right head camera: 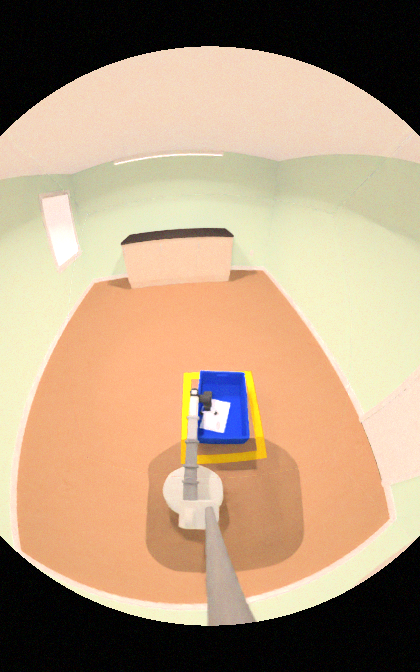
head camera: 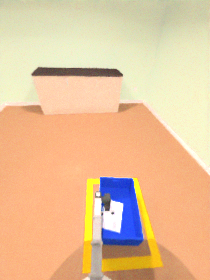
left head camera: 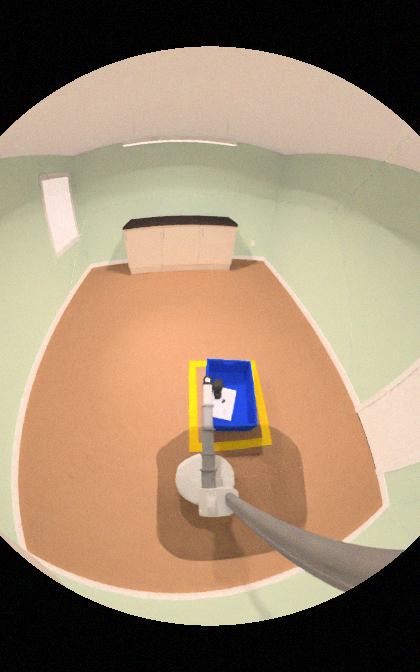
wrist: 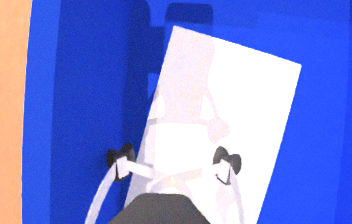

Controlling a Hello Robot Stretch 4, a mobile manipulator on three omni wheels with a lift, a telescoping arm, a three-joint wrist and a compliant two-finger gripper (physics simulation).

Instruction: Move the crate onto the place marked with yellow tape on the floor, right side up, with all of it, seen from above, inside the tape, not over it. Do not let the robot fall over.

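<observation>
The blue crate is upright, open side up, within the outline of yellow tape. In the head views its right side and far end are close to the tape or cover part of it; whether it overlaps seen from above is unclear. A gap shows at the left and a wider one at the near end. My gripper is open and points down inside or over the crate's left part, fingers apart with nothing between them.
A white sheet lies in the crate under the gripper. My base stands just before the near tape. A dark-topped cabinet stands at the far wall.
</observation>
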